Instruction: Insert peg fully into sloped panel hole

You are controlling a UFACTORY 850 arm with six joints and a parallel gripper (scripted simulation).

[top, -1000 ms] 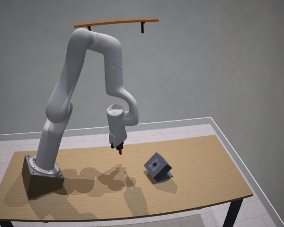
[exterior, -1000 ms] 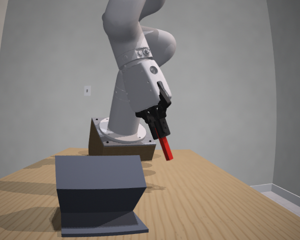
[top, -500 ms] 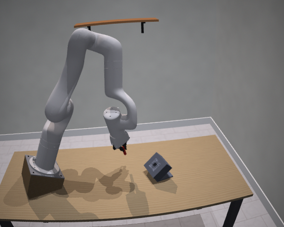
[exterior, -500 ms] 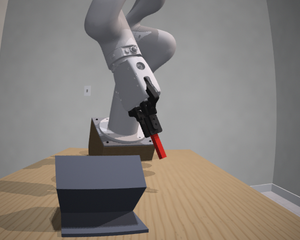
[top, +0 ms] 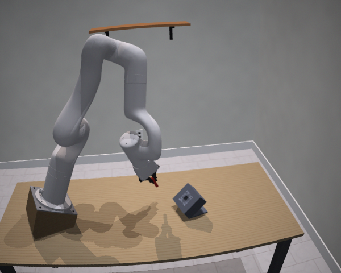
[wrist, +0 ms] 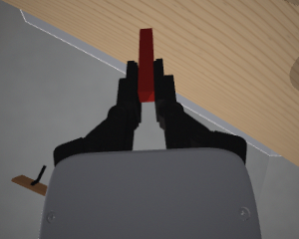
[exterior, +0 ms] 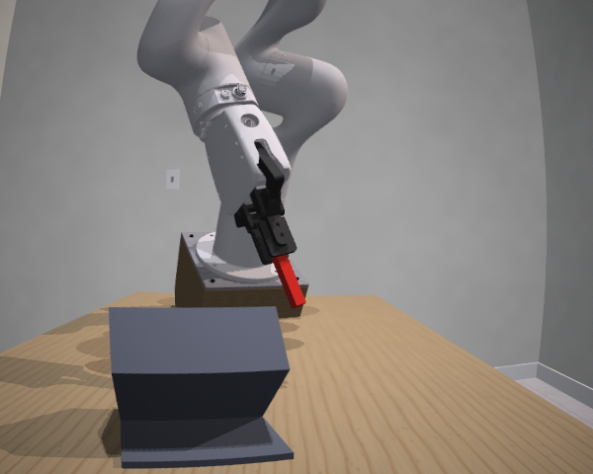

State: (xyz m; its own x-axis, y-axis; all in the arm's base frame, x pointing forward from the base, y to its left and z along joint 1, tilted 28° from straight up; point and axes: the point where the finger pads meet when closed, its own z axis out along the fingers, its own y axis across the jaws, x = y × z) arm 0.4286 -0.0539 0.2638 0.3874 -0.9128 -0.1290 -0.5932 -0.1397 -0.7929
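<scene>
The flat base plate is 170 mm ahead of my hand, 160 mm below it and 90 mm to the right of it. Also, from my hand: red peg: 30 mm below, 10 mm to the left, 10 mm ahead.
</scene>
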